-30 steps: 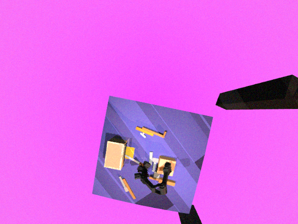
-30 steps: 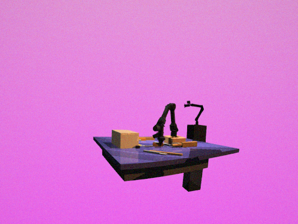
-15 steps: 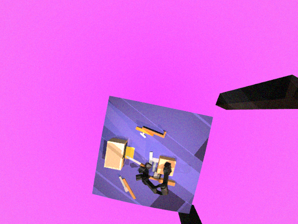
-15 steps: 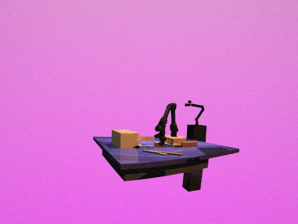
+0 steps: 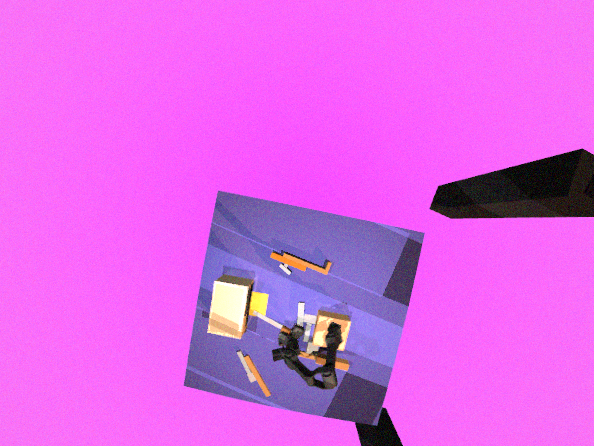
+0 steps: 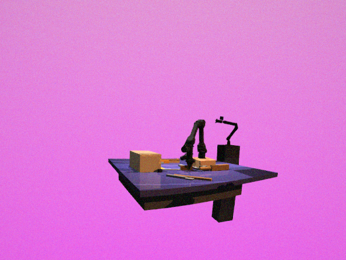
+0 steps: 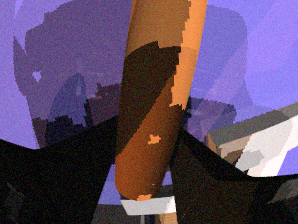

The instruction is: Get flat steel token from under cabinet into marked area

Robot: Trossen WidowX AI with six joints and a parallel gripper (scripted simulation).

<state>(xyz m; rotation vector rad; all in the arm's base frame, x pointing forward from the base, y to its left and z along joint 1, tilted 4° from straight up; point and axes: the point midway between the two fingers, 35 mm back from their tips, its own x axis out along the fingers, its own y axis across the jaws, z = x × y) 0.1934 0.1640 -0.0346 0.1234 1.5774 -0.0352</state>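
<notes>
My gripper tip is 13 cm to the left of the grey bar. Round my gripper tip: orange stick: 10 cm ahead, 35 cm to the left; small white piece: 20 cm ahead, 35 cm to the right; orange block: 21 cm behind, 8 cm to the left, 2 cm above.
</notes>
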